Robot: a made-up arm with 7 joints. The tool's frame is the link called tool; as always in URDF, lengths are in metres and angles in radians. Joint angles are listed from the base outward. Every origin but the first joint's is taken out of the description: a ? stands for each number. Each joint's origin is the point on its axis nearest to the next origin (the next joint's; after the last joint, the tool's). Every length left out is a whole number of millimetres.
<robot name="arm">
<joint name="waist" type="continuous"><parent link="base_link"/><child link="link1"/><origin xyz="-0.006 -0.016 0.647" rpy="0.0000 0.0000 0.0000"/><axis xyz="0 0 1"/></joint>
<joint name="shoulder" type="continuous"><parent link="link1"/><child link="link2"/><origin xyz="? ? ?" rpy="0.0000 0.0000 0.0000"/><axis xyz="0 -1 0"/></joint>
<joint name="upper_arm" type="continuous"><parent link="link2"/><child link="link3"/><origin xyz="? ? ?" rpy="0.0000 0.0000 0.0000"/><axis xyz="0 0 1"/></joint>
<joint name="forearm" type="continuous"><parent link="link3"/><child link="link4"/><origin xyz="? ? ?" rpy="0.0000 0.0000 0.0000"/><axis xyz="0 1 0"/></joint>
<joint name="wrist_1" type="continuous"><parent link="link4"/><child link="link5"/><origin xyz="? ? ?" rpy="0.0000 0.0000 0.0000"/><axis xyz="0 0 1"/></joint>
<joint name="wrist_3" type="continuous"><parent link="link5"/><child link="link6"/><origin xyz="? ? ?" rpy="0.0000 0.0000 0.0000"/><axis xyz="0 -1 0"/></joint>
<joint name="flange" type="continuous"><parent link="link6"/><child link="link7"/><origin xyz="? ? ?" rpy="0.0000 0.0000 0.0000"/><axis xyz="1 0 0"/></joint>
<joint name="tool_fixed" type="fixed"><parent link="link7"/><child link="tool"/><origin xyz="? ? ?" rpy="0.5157 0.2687 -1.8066"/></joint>
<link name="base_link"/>
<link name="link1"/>
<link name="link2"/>
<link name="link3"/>
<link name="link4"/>
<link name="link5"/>
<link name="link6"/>
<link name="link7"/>
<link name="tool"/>
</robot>
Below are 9 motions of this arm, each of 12 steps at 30 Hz.
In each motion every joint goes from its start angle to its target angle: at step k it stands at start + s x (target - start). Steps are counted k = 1, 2, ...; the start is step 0. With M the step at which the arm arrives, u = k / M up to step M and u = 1 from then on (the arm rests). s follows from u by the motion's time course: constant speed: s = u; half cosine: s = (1 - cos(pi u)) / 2; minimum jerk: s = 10 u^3 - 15 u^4 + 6 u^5.
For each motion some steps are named. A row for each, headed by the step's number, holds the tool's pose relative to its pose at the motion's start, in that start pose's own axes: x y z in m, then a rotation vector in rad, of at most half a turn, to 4 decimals.
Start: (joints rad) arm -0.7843 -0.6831 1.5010 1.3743 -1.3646 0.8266 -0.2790
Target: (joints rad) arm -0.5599 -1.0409 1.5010 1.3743 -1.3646 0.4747 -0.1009
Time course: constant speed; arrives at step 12
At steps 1, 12:
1: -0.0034 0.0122 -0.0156 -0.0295 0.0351 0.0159
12: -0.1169 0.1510 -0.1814 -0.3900 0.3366 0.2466

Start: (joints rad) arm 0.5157 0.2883 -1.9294 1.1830 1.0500 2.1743 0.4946
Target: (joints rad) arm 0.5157 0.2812 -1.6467 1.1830 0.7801 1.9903 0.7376
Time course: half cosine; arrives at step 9
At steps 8, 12:
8: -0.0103 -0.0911 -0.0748 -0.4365 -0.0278 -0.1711
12: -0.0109 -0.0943 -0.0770 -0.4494 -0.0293 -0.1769

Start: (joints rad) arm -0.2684 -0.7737 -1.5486 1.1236 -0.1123 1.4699 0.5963
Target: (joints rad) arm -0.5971 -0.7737 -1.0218 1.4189 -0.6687 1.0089 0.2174
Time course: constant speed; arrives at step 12
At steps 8, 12:
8: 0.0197 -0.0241 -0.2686 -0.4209 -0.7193 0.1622
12: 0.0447 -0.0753 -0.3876 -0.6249 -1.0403 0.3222

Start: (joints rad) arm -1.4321 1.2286 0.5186 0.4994 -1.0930 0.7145 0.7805
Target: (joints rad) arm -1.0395 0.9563 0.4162 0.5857 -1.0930 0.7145 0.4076
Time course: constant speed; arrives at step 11
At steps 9, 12:
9: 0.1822 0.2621 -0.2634 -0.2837 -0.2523 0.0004
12: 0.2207 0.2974 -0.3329 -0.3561 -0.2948 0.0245

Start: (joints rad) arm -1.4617 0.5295 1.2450 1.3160 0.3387 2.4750 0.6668
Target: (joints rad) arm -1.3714 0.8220 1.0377 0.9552 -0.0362 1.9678 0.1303
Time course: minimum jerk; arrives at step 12
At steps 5, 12:
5: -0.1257 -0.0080 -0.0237 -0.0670 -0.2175 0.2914
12: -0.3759 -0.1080 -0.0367 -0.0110 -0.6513 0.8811

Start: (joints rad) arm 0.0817 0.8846 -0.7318 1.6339 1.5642 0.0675 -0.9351
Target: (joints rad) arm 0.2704 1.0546 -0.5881 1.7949 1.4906 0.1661 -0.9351
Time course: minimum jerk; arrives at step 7
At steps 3, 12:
3: 0.0106 0.0015 -0.0327 -0.0374 0.0756 0.0395
12: 0.0195 -0.0008 -0.0892 -0.1095 0.1899 0.1093

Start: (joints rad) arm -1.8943 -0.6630 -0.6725 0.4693 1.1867 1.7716 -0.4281
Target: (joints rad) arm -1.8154 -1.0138 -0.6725 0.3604 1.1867 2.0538 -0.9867
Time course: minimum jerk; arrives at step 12
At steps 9, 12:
9: 0.0261 -0.2024 -0.2195 0.1165 -0.4544 0.2994
12: 0.0313 -0.2296 -0.2411 0.1302 -0.5054 0.3352

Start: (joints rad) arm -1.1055 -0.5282 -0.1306 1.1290 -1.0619 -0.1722 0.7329
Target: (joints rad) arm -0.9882 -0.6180 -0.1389 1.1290 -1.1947 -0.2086 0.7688
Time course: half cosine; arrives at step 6
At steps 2, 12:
2: -0.0178 -0.0304 -0.0033 0.0434 -0.0143 -0.0122
12: -0.0664 -0.1251 -0.0196 0.1797 -0.0470 -0.0488

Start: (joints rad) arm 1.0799 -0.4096 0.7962 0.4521 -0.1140 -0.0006 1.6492
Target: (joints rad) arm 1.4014 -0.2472 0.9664 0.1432 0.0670 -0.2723 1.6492
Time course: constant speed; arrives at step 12
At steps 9, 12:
9: 0.1412 -0.1794 -0.0277 -0.3143 -0.3510 0.1321
12: 0.1919 -0.2252 -0.0132 -0.4168 -0.4797 0.1773

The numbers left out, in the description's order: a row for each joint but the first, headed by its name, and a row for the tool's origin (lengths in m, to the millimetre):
shoulder: -0.026 -0.072 0.000
upper_arm: -0.029 0.000 0.528
forearm: 0.021 0.099 0.000
wrist_1: -0.044 0.000 0.506
wrist_3: -0.020 -0.080 0.000
flange: -0.008 0.000 0.094
tool: 0.000 0.002 0.016

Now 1 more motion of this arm.
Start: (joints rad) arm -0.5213 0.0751 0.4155 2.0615 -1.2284 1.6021 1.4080
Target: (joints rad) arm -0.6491 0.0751 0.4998 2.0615 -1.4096 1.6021 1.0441
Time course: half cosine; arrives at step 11
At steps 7, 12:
7: -0.0074 -0.0071 -0.0158 0.0860 -0.3233 0.1761
12: -0.0096 -0.0099 -0.0232 0.1182 -0.4575 0.2488

